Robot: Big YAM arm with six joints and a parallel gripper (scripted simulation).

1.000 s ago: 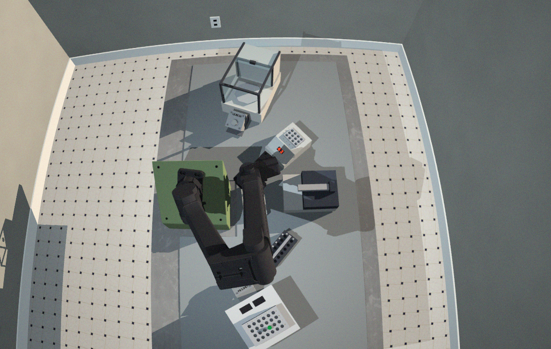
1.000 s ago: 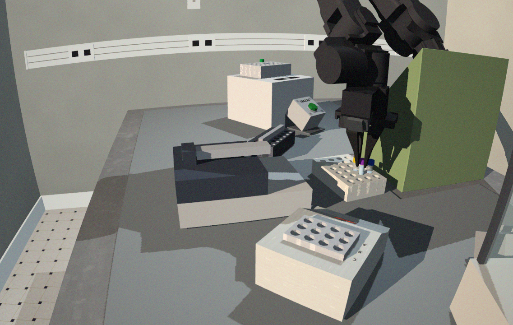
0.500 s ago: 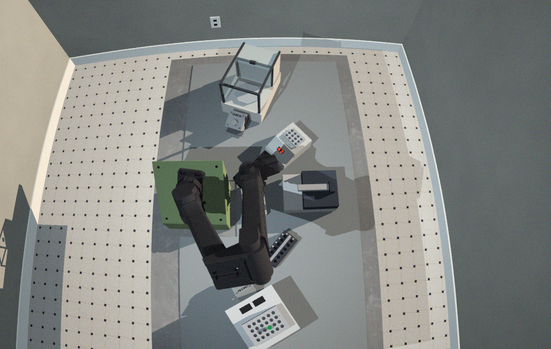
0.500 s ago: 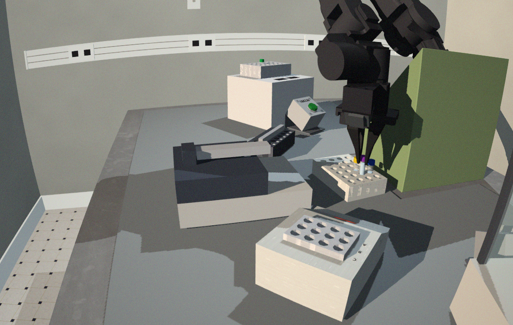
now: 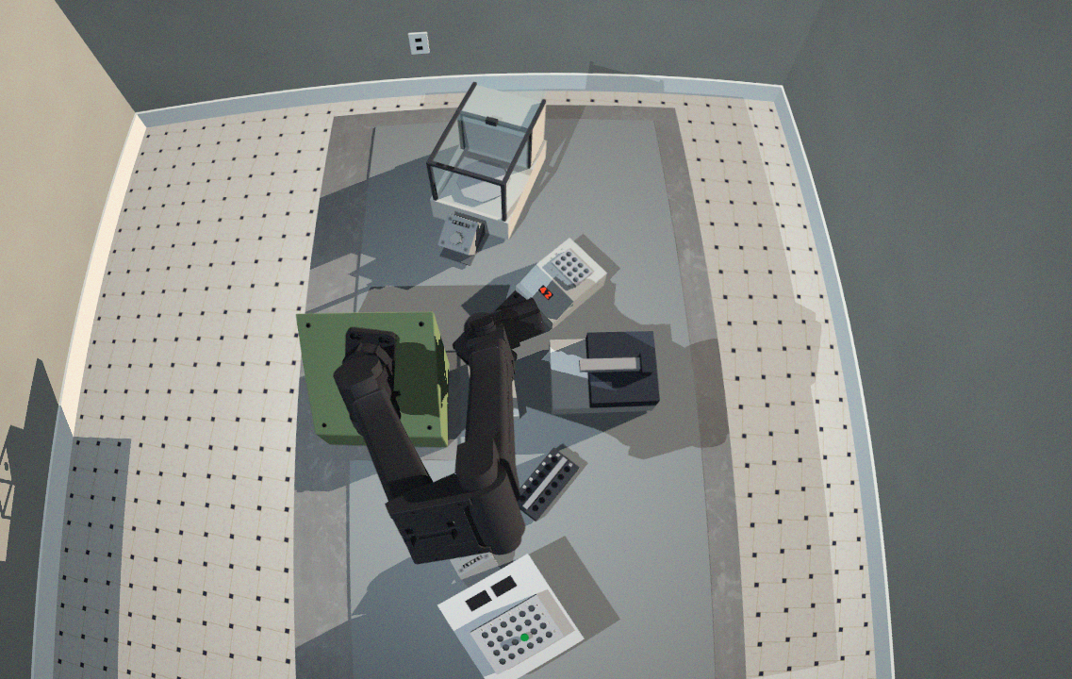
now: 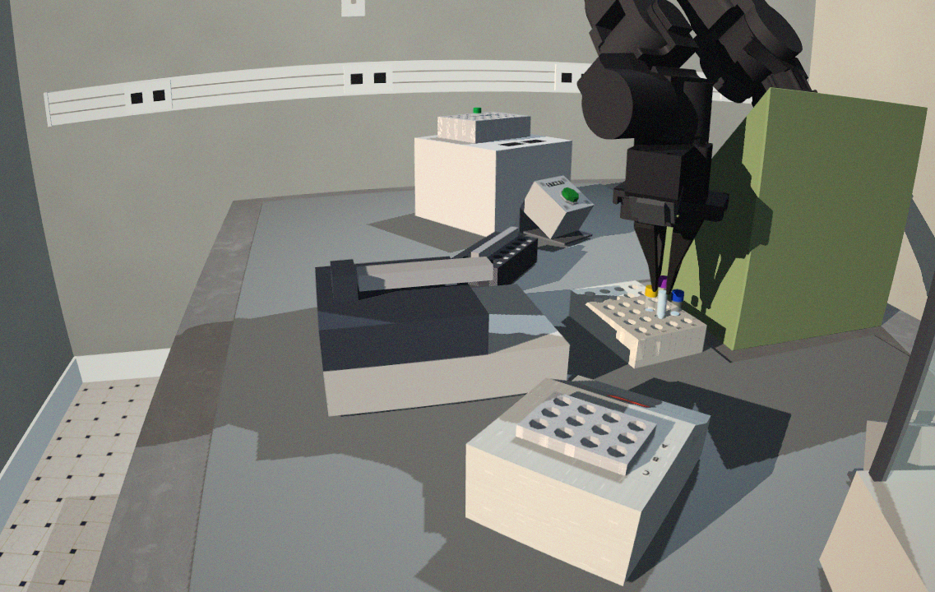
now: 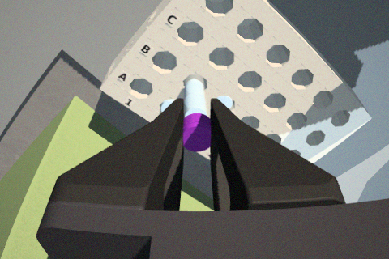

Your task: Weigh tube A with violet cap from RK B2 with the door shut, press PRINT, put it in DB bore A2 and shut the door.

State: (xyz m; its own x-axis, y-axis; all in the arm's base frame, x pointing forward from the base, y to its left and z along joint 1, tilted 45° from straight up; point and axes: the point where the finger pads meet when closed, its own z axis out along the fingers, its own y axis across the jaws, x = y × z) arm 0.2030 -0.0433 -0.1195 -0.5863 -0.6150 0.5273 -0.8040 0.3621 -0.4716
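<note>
Right now the tube rack RK is 1 cm ahead of my hand, 3 cm to the right of it and 5 cm below it. Also, from my hand: dry block DB (13 cm ahead, 20 cm to the left, 3 cm below); spectrophotometer SP (23 cm ahead, 1 cm to the left); magnet block (13 cm ahead, 21 cm to the right, 4 cm below).
</note>
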